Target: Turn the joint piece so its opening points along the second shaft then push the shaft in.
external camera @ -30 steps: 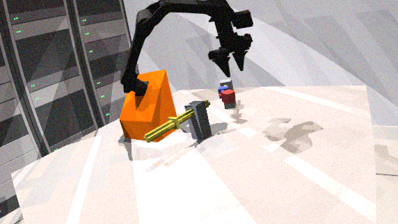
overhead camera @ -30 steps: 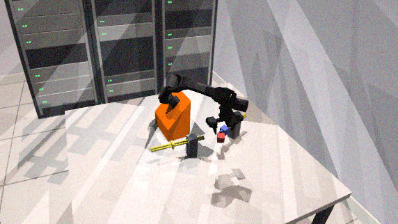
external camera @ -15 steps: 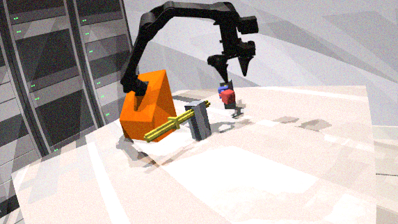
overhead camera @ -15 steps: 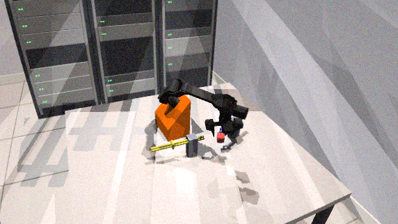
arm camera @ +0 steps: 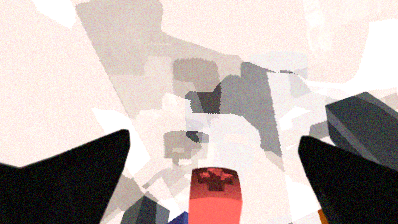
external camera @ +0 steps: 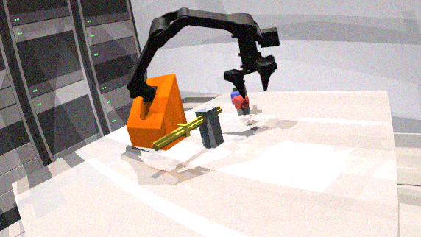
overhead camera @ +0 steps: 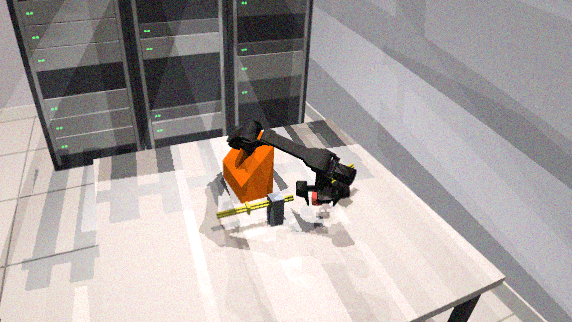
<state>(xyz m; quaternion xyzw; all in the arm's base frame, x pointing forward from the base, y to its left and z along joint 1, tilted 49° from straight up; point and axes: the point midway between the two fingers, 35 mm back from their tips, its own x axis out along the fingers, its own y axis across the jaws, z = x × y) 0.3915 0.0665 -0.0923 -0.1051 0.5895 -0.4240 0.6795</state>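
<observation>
Right now my gripper tip is 8 cm past the red joint piece, 4 cm to the right of it and 4 cm above it.
</observation>
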